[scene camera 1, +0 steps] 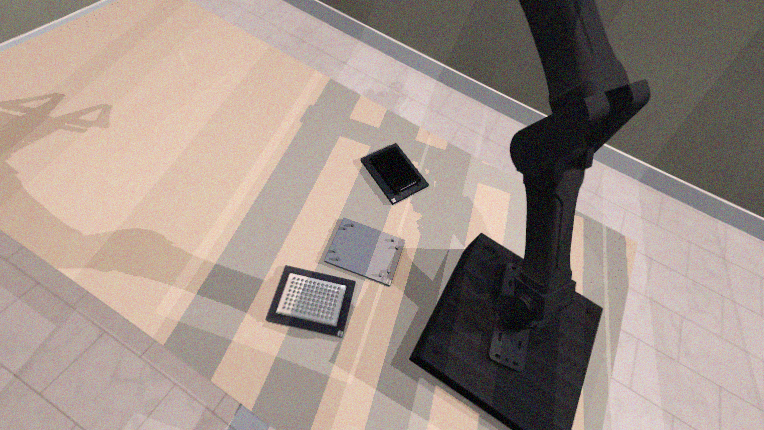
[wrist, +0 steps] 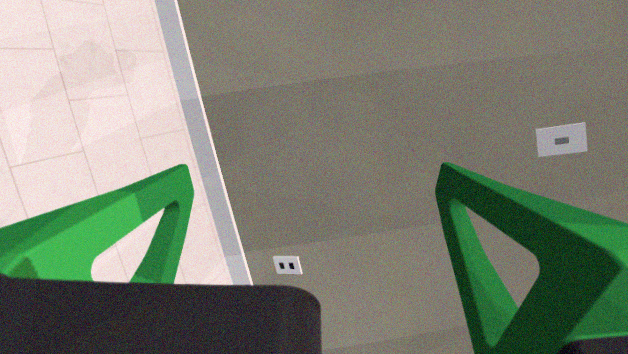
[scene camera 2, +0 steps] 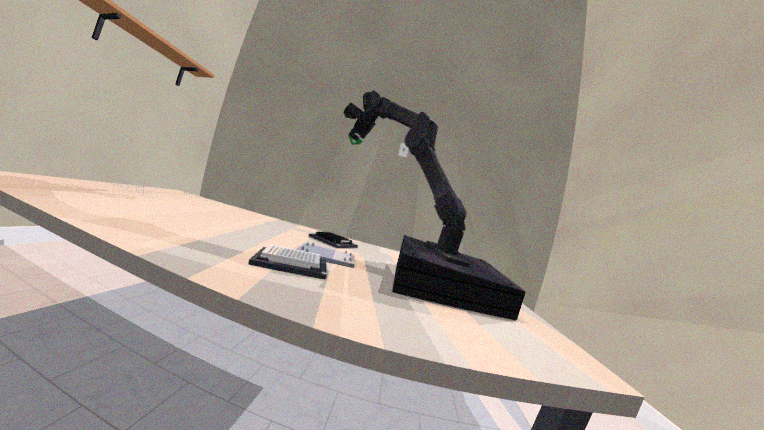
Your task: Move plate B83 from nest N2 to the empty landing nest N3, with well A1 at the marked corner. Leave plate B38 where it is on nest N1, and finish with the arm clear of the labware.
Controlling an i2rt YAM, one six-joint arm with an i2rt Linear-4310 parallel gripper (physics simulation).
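Note:
A white well plate [scene camera 1: 311, 299] [scene camera 2: 291, 256] sits on a dark nest [scene camera 1: 307, 324] [scene camera 2: 286, 269]. A black plate [scene camera 1: 395, 166] [scene camera 2: 334, 238] sits on another dark nest [scene camera 1: 380, 178]. The bare grey nest [scene camera 1: 363, 251] [scene camera 2: 339, 258] lies between them, with small pegs and a pale mark at one corner. Plate and nest labels are not readable, so I cannot tell which plate is B83. My gripper [scene camera 2: 355, 139] [wrist: 314, 177] is open and empty, high above the table and apart from the plates. Its fingers do not show in scene camera 1.
The arm's black base block [scene camera 1: 449, 341] [scene camera 2: 454, 288] stands beside the nests on the wooden table [scene camera 1: 133, 133] [scene camera 2: 160, 213]. A wall shelf [scene camera 2: 149, 38] hangs at the upper left. The wrist view shows floor, wall and two wall plates [wrist: 561, 140] [wrist: 287, 265].

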